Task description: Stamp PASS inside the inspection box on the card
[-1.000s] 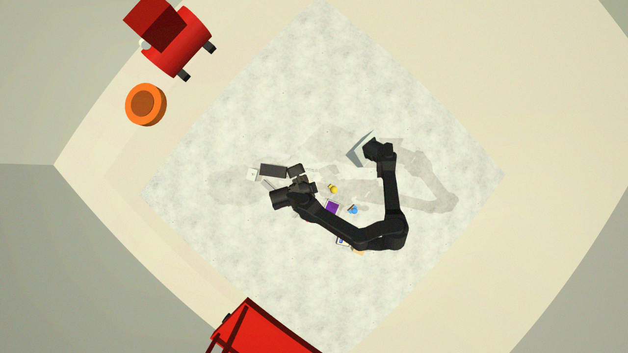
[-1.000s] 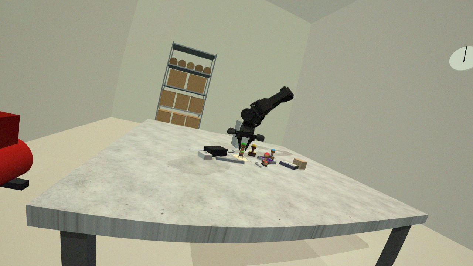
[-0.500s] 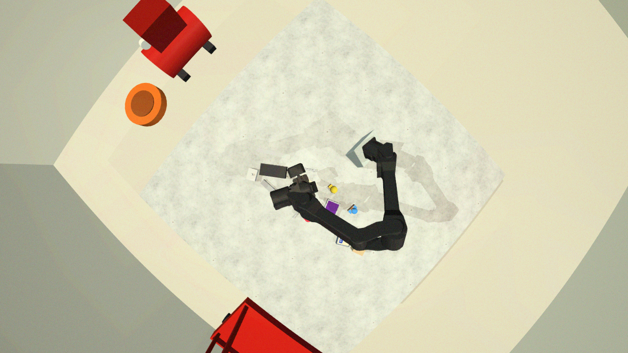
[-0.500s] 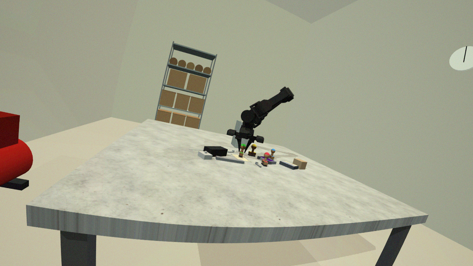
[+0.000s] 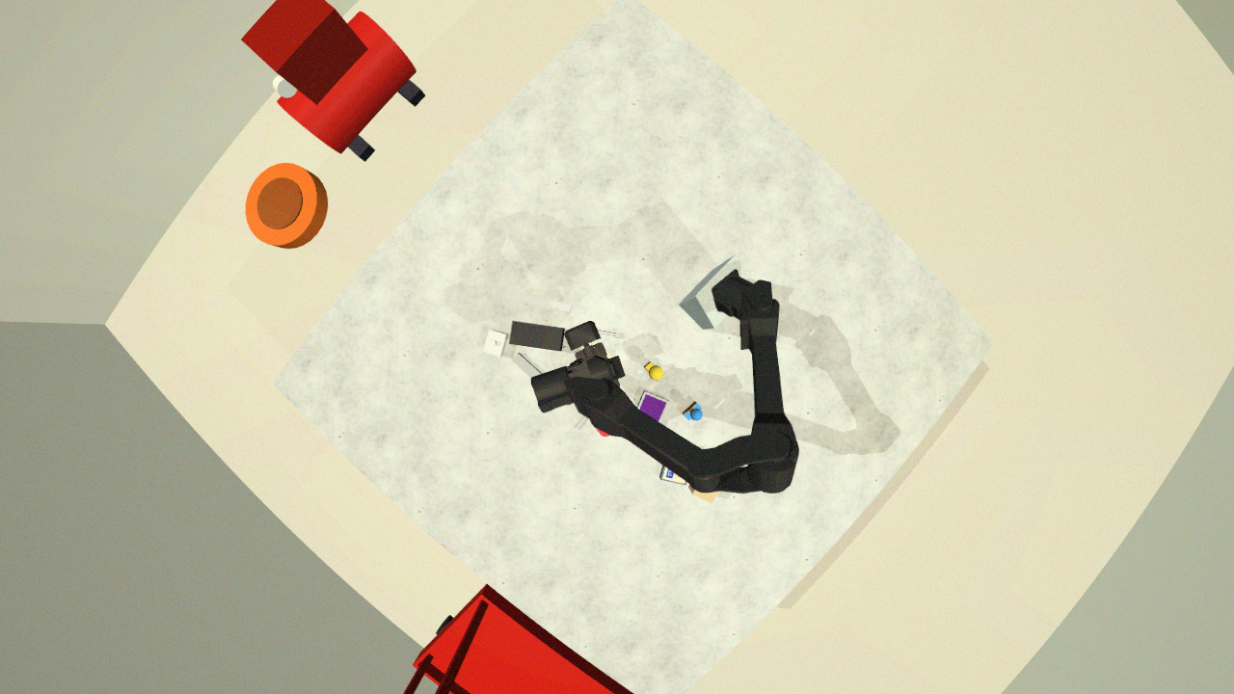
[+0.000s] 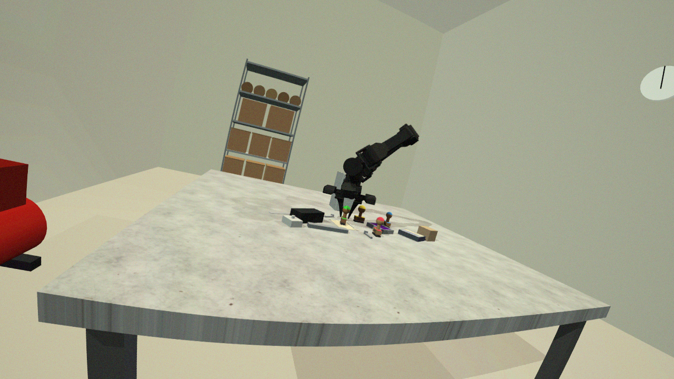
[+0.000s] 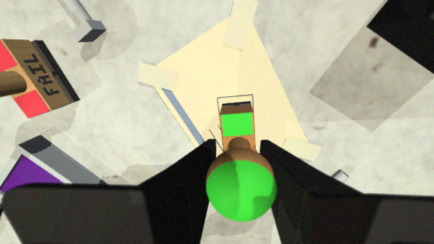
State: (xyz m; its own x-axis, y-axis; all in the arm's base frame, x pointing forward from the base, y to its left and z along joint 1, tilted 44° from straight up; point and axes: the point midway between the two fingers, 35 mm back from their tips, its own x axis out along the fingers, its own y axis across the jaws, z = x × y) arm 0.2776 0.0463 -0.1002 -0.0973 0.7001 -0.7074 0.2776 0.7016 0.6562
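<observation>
Right now my gripper tip is right at the green-knobbed stamp. The rest, counted from my gripper tip: cream card: 10 mm ahead, 30 mm below; then red-knobbed stamp: 70 mm ahead, 110 mm to the left; then yellow-knobbed stamp: 90 mm behind, 80 mm to the left.
</observation>
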